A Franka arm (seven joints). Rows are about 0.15 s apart.
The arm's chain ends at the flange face. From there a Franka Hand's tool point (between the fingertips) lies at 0.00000 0.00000 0.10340 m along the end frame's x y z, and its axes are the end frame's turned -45 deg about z.
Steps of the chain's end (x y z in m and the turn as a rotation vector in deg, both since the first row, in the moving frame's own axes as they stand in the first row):
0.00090 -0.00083 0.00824 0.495 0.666 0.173
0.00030 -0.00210 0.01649 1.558 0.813 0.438
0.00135 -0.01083 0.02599 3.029 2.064 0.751
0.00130 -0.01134 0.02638 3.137 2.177 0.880
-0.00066 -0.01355 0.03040 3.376 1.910 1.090
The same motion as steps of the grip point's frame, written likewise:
0.00270 0.00027 0.00823 -0.121 0.821 0.173
0.00473 -0.00221 0.01644 0.527 1.677 0.438
0.01512 -0.00789 0.02578 0.682 3.601 0.751
0.01572 -0.00827 0.02615 0.679 3.758 0.880
0.01587 -0.01185 0.03016 1.037 3.738 1.090

